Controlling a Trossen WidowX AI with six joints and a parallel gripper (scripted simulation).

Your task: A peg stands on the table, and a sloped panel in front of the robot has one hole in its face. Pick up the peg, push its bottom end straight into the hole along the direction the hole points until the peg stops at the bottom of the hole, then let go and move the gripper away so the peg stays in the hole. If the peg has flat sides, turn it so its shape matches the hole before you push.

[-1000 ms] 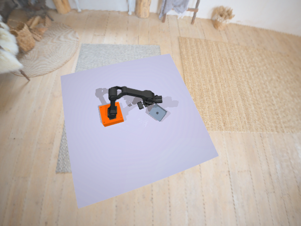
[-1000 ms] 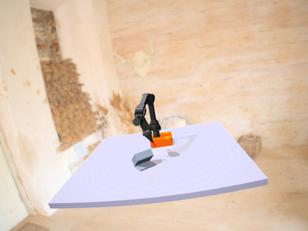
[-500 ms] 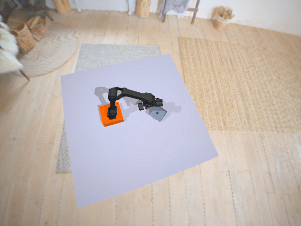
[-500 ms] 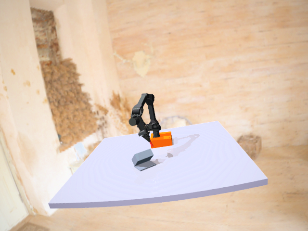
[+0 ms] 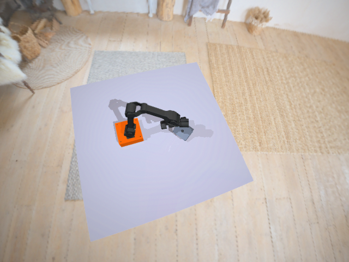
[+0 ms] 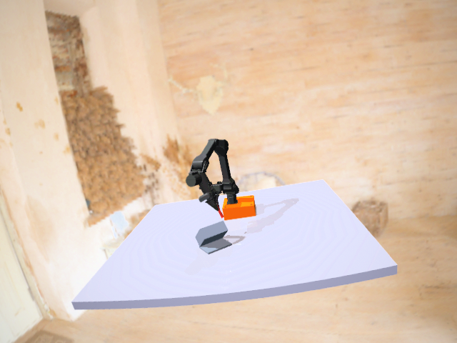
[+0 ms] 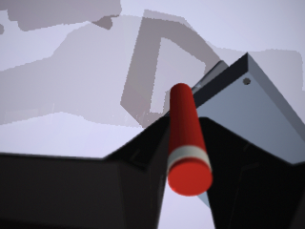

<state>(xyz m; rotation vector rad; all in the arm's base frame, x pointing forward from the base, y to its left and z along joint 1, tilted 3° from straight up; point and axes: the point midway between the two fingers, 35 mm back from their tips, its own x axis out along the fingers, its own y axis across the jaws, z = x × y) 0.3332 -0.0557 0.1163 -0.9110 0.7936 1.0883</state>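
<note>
My gripper tip is 90 mm above the sloped panel, 70 mm short of it and 50 mm to the left of it. The rest, counted from my gripper tip: flat foot plate (150 mm below, 90 mm ahead, 40 mm to the right); red peg (20 mm above).
</note>
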